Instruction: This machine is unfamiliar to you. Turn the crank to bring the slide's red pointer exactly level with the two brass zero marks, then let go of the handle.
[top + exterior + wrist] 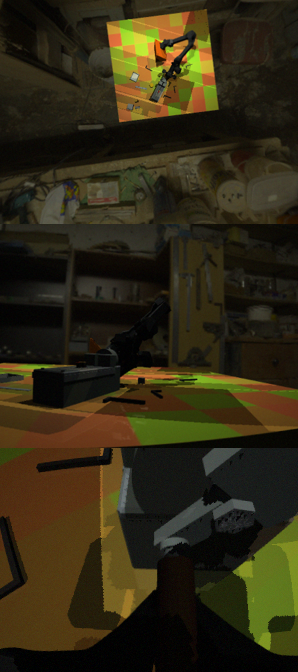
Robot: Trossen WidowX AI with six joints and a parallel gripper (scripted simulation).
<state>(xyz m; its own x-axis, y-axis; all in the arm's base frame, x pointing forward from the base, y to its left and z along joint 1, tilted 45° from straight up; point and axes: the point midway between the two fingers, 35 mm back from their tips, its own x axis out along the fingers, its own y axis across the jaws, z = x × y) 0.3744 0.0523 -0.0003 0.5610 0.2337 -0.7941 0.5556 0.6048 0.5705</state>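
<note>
My gripper tip is now 150 mm short of the red pointer, 110 mm to the left of it and 50 mm below it. From my gripper tip the other things lie so: yellow disc (180 mm to the right, 40 mm ahead, 30 mm below); brown crank handle (30 mm above, 10 mm to the left, 10 mm behind); small cube (100 mm to the left, 100 mm behind, 30 mm below).
</note>
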